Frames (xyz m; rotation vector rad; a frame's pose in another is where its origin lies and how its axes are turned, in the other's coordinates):
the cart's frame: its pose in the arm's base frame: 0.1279 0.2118 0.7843 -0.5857 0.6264 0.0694
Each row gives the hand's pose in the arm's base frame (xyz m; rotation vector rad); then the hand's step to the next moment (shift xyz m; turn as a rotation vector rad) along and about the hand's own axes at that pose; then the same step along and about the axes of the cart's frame.
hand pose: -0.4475 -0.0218 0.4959 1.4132 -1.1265 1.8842
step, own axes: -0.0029 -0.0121 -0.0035 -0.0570 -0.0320 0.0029
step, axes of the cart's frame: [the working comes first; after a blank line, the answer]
step, axes of the arm's base frame: 0.0088 0.0094 0.0006 0.0451 0.0180 -0.0438

0.0058 0.0055 0.0101 0.0597 0.0262 0.0050
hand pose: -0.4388 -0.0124 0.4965 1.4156 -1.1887 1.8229
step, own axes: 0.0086 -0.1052 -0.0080 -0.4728 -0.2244 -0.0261
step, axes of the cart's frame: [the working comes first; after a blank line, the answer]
step, axes of the arm's base frame: 0.0807 0.0552 0.0406 0.3168 0.1742 -0.3793

0.0362 0.0072 0.0992 0.4549 0.2598 0.0140
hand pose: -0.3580 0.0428 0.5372 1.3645 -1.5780 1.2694
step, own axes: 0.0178 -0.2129 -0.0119 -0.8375 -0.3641 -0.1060
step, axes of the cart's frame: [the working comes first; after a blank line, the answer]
step, axes of the arm's base frame: 0.2020 0.0119 0.0696 0.5229 0.3646 -0.6624

0.1232 -0.0717 0.1596 0.7630 0.5112 0.0407
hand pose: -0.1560 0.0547 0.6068 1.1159 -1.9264 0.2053
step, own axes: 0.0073 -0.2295 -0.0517 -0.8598 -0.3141 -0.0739
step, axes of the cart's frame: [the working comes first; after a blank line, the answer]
step, axes of the arm's base frame: 0.2058 -0.1115 -0.0241 0.4699 0.3910 -0.6853

0.1936 -0.1294 0.0341 0.7301 0.5570 0.0116
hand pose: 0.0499 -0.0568 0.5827 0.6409 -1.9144 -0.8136
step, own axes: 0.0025 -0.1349 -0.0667 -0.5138 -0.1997 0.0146
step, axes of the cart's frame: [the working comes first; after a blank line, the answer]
step, axes of the arm's base frame: 0.0720 -0.1070 -0.0775 0.2294 0.2420 -0.4392

0.1148 -0.0679 -0.0698 0.4105 0.3665 -0.0354
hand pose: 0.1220 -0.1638 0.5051 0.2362 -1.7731 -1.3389
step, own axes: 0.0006 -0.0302 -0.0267 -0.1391 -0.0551 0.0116
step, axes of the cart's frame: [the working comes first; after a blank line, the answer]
step, axes of the arm's base frame: 0.0089 -0.0308 -0.0245 0.0562 0.0703 -0.1201

0.0246 -0.0157 -0.0278 0.1064 0.1052 -0.0109
